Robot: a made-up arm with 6 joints.
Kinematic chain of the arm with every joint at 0, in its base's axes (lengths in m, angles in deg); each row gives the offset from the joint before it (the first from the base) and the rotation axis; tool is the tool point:
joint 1: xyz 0 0 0.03 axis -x
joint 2: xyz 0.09 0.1 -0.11 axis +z
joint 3: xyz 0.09 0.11 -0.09 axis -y
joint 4: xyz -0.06 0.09 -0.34 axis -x
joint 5: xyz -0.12 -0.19 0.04 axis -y
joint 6: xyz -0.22 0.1 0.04 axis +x
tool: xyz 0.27 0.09 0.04
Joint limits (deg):
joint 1: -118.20..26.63
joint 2: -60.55..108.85
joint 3: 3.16..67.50
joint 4: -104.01..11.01
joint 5: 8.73..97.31
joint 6: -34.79..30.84
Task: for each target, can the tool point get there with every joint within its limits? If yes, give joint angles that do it. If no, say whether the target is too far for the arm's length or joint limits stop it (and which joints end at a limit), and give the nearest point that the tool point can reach.
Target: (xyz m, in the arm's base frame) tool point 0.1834 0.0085 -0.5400
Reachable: yes | joints 11.25 -45.75 30.08 -66.98 51.71 0.77
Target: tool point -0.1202 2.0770 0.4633
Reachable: no: too far | nearest point 0.0246 0.7618 0.1889 | short by 1.351 m
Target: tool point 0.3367 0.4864 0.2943
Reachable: yes | joints -91.60 19.65 62.41 -74.21 23.36 8.26
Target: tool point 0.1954 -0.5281 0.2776
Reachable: no: joint limits stop it (at a limit: joint 1, joint 2, joint 3, joint 5, joint 6) | nearest point 0.3083 -0.4097 -0.3043 | short by 0.604 m
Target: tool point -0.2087 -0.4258 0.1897
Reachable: no: joint limits stop it (at a limit: joint 1, joint 2, joint 3, joint 4, joint 6) | nearest point -0.0475 -0.2721 -0.2804 | short by 0.520 m
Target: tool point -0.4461 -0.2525 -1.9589
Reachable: no: too far | nearest point -0.1089 -0.0221 -0.7056 | short by 1.318 m
